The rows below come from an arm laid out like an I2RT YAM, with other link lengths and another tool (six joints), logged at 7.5 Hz.
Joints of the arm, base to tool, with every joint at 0 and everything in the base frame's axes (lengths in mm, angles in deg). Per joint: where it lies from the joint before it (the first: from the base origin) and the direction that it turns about. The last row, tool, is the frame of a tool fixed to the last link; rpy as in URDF.
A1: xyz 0 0 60.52 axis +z
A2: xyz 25 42.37 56.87 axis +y
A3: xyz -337.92 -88.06 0 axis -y
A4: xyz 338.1 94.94 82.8 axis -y
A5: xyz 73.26 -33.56 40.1 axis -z
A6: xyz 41.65 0 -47.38 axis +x
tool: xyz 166 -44 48 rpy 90.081 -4.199 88.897
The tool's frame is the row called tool.
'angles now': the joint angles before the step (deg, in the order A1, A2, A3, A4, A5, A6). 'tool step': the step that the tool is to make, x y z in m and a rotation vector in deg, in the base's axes. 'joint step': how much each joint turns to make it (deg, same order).
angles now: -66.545, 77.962, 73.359, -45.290, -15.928, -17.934
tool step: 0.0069, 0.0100, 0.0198, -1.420, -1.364, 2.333
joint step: 0.274, -1.335, 1.040, -0.865, -1.863, -1.161
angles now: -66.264, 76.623, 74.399, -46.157, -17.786, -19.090
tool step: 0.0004, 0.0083, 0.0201, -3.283, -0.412, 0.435
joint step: 0.741, -2.358, -0.390, 1.061, 0.913, -0.458
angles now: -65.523, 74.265, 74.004, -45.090, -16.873, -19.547
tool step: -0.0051, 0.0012, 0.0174, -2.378, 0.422, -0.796
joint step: 0.169, -1.055, 0.951, -0.106, 1.649, -0.318
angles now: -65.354, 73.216, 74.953, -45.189, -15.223, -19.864
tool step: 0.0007, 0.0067, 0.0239, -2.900, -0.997, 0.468
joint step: 0.446, -1.606, 0.802, 0.575, 0.194, -0.258
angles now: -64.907, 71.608, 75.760, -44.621, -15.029, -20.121
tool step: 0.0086, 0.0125, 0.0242, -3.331, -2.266, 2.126
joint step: 0.953, -2.099, -0.267, 2.079, -1.295, -0.266
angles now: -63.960, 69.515, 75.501, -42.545, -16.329, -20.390
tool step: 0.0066, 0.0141, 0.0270, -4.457, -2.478, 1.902
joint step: 1.052, -2.646, -0.968, 3.329, -0.830, -0.305
